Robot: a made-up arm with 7 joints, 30 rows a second.
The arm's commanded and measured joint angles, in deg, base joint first. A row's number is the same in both.
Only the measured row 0 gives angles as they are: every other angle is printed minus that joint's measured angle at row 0.
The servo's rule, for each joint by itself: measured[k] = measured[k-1] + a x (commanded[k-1-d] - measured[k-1]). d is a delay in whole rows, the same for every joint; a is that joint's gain. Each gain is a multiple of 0.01, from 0.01 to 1. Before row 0 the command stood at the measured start. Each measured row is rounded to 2 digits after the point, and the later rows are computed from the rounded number. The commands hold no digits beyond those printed.
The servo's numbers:
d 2
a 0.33 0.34 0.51 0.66 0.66 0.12 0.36
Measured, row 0: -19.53 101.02 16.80 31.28 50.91 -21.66 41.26
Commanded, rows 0 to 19: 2.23 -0.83 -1.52 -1.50 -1.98 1.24 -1.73; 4.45 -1.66 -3.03 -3.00 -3.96 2.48 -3.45; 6.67 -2.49 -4.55 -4.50 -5.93 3.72 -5.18; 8.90 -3.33 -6.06 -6.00 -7.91 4.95 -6.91; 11.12 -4.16 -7.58 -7.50 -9.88 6.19 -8.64; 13.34 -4.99 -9.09 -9.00 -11.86 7.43 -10.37; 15.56 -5.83 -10.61 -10.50 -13.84 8.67 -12.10; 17.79 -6.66 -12.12 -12.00 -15.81 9.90 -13.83; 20.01 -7.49 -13.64 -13.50 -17.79 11.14 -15.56; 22.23 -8.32 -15.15 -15.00 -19.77 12.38 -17.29; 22.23 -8.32 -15.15 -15.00 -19.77 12.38 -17.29; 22.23 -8.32 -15.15 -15.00 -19.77 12.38 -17.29; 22.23 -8.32 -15.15 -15.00 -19.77 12.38 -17.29; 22.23 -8.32 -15.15 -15.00 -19.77 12.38 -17.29; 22.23 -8.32 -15.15 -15.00 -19.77 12.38 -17.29; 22.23 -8.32 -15.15 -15.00 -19.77 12.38 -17.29; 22.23 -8.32 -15.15 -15.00 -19.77 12.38 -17.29; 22.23 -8.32 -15.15 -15.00 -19.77 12.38 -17.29; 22.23 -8.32 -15.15 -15.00 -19.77 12.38 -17.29; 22.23 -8.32 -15.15 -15.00 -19.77 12.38 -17.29
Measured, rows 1 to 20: 0.00 0.00 0.00 0.00 0.00 0.00 0.00; 0.00 0.00 0.00 0.00 0.00 0.00 0.00; 0.74 -0.28 -0.78 -0.99 -1.31 0.15 -0.62; 1.96 -0.75 -1.93 -2.32 -3.06 0.43 -1.64; 3.51 -1.34 -3.27 -3.76 -4.95 0.82 -2.91; 5.29 -2.02 -4.69 -5.24 -6.90 1.32 -4.35; 7.21 -2.75 -6.16 -6.73 -8.87 1.90 -5.89; 9.23 -3.51 -7.65 -8.23 -10.84 2.56 -7.50; 11.32 -4.30 -9.16 -9.73 -12.82 3.29 -9.16; 13.46 -5.10 -10.67 -11.23 -14.79 4.08 -10.84; 15.62 -5.91 -12.18 -12.73 -16.77 4.93 -12.54; 17.80 -6.73 -13.69 -14.23 -18.75 5.82 -14.25; 19.26 -7.27 -14.43 -14.74 -19.42 6.61 -15.34; 20.24 -7.63 -14.80 -14.91 -19.65 7.30 -16.04; 20.90 -7.86 -14.98 -14.97 -19.73 7.91 -16.49; 21.34 -8.02 -15.07 -14.99 -19.76 8.45 -16.78; 21.63 -8.12 -15.11 -15.00 -19.77 8.92 -16.96; 21.83 -8.19 -15.13 -15.00 -19.77 9.34 -17.08; 21.96 -8.23 -15.14 -15.00 -19.77 9.70 -17.16; 22.05 -8.26 -15.15 -15.00 -19.77 10.02 -17.21
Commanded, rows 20 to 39: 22.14 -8.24 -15.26 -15.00 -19.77 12.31 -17.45; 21.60 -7.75 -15.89 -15.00 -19.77 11.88 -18.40; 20.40 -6.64 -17.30 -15.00 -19.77 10.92 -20.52; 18.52 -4.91 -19.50 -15.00 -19.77 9.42 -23.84; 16.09 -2.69 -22.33 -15.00 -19.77 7.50 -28.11; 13.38 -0.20 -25.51 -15.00 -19.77 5.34 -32.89; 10.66 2.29 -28.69 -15.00 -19.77 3.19 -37.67; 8.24 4.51 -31.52 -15.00 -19.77 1.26 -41.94; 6.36 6.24 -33.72 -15.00 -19.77 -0.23 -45.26; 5.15 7.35 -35.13 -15.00 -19.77 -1.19 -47.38; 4.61 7.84 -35.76 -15.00 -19.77 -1.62 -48.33; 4.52 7.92 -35.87 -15.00 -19.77 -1.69 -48.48; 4.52 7.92 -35.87 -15.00 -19.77 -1.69 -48.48; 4.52 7.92 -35.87 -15.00 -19.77 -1.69 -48.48; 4.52 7.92 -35.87 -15.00 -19.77 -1.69 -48.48; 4.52 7.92 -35.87 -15.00 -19.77 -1.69 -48.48; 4.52 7.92 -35.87 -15.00 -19.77 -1.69 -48.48; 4.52 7.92 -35.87 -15.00 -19.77 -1.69 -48.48; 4.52 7.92 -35.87 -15.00 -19.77 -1.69 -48.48; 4.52 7.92 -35.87 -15.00 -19.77 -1.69 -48.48
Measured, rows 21 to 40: 22.11 -8.28 -15.15 -15.00 -19.77 10.30 -17.24; 22.15 -8.29 -15.15 -15.00 -19.77 10.55 -17.26; 22.15 -8.27 -15.21 -15.00 -19.77 10.76 -17.33; 21.97 -8.09 -15.56 -15.00 -19.77 10.89 -17.72; 21.45 -7.60 -16.45 -15.00 -19.77 10.89 -18.73; 20.48 -6.69 -18.01 -15.00 -19.77 10.71 -20.57; 19.03 -5.33 -20.21 -15.00 -19.77 10.32 -23.28; 17.17 -3.59 -22.91 -15.00 -19.77 9.72 -26.74; 15.02 -1.59 -25.86 -15.00 -19.77 8.94 -30.67; 12.78 0.48 -28.75 -15.00 -19.77 8.02 -34.73; 10.66 2.44 -31.28 -15.00 -19.77 7.03 -38.52; 8.84 4.11 -33.24 -15.00 -19.77 6.04 -41.71; 7.44 5.38 -34.53 -15.00 -19.77 5.12 -44.09; 6.48 6.24 -35.21 -15.00 -19.77 4.30 -45.67; 5.83 6.81 -35.55 -15.00 -19.77 3.58 -46.68; 5.40 7.19 -35.71 -15.00 -19.77 2.95 -47.33; 5.11 7.44 -35.79 -15.00 -19.77 2.39 -47.74; 4.92 7.60 -35.83 -15.00 -19.77 1.90 -48.01; 4.79 7.71 -35.85 -15.00 -19.77 1.47 -48.18; 4.70 7.78 -35.86 -15.00 -19.77 1.09 -48.29
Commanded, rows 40 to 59: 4.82 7.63 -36.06 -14.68 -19.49 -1.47 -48.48; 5.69 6.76 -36.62 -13.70 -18.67 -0.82 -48.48; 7.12 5.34 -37.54 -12.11 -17.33 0.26 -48.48; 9.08 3.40 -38.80 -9.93 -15.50 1.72 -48.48; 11.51 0.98 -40.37 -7.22 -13.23 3.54 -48.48; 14.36 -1.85 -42.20 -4.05 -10.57 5.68 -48.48; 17.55 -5.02 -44.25 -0.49 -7.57 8.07 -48.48; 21.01 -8.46 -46.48 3.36 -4.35 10.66 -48.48; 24.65 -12.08 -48.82 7.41 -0.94 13.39 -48.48; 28.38 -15.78 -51.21 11.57 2.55 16.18 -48.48; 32.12 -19.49 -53.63 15.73 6.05 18.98 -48.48; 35.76 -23.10 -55.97 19.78 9.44 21.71 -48.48; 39.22 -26.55 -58.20 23.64 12.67 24.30 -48.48; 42.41 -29.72 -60.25 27.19 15.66 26.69 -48.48; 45.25 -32.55 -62.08 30.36 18.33 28.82 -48.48; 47.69 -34.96 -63.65 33.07 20.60 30.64 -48.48; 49.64 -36.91 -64.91 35.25 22.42 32.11 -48.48; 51.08 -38.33 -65.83 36.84 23.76 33.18 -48.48; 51.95 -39.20 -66.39 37.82 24.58 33.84 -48.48; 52.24 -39.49 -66.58 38.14 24.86 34.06 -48.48
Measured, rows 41 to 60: 4.64 7.83 -35.87 -15.00 -19.77 0.76 -48.36; 4.60 7.86 -35.87 -15.00 -19.77 0.47 -48.40; 4.67 7.78 -35.97 -14.79 -19.59 0.24 -48.43; 5.01 7.43 -36.30 -14.07 -18.98 0.11 -48.45; 5.71 6.72 -36.93 -12.78 -17.89 0.13 -48.46; 6.82 5.59 -37.88 -10.90 -16.31 0.32 -48.47; 8.37 4.02 -39.15 -8.47 -14.28 0.71 -48.47; 10.35 2.02 -40.71 -5.55 -11.83 1.31 -48.47; 12.73 -0.37 -42.52 -2.21 -9.02 2.12 -48.47; 15.46 -3.12 -44.54 1.47 -5.94 3.14 -48.47; 18.49 -6.17 -46.72 5.39 -2.64 4.37 -48.47; 21.75 -9.44 -49.01 9.47 0.79 5.79 -48.47; 25.17 -12.86 -51.37 13.60 4.26 7.37 -48.47; 28.66 -16.34 -53.72 17.68 7.68 9.09 -48.47; 32.14 -19.81 -56.00 21.61 10.97 10.92 -48.47; 35.53 -23.18 -58.17 25.29 14.07 12.81 -48.47; 38.74 -26.37 -60.16 28.64 16.88 14.73 -48.47; 41.69 -29.29 -61.94 31.56 19.34 16.64 -48.47; 44.31 -31.88 -63.45 34.00 21.37 18.50 -48.47; 46.54 -34.07 -64.66 35.87 22.95 20.26 -48.47
